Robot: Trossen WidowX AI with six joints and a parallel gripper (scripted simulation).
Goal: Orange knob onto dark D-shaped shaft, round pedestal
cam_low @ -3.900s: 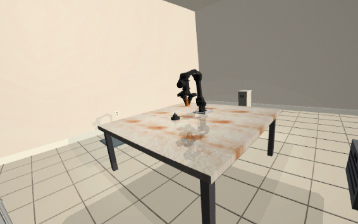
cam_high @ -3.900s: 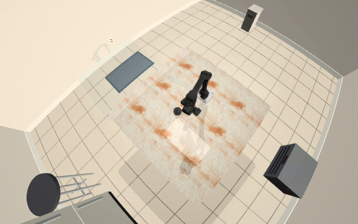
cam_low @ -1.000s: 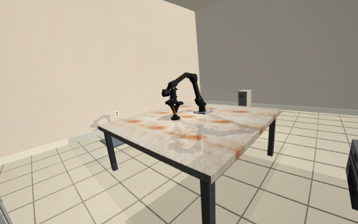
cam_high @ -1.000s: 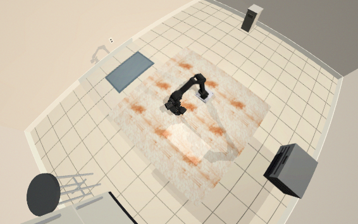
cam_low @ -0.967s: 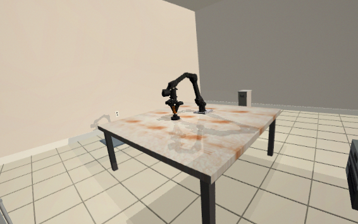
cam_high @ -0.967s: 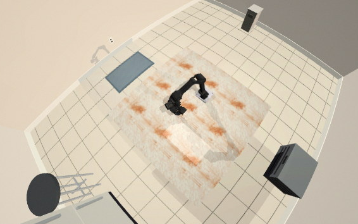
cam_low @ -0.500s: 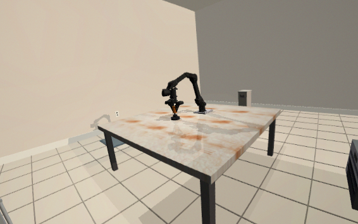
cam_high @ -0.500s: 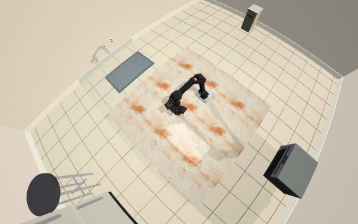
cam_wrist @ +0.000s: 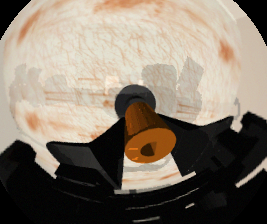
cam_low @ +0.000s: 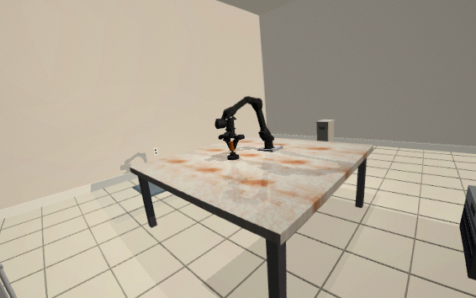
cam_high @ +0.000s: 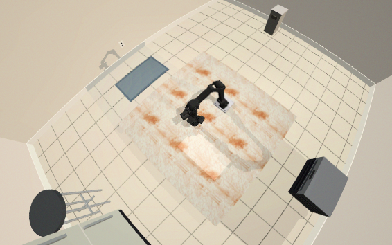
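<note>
Now: the orange knob 2 cm above my gripper tip. The rest, counted from my gripper tip: dark round pedestal 4 cm below.
</note>
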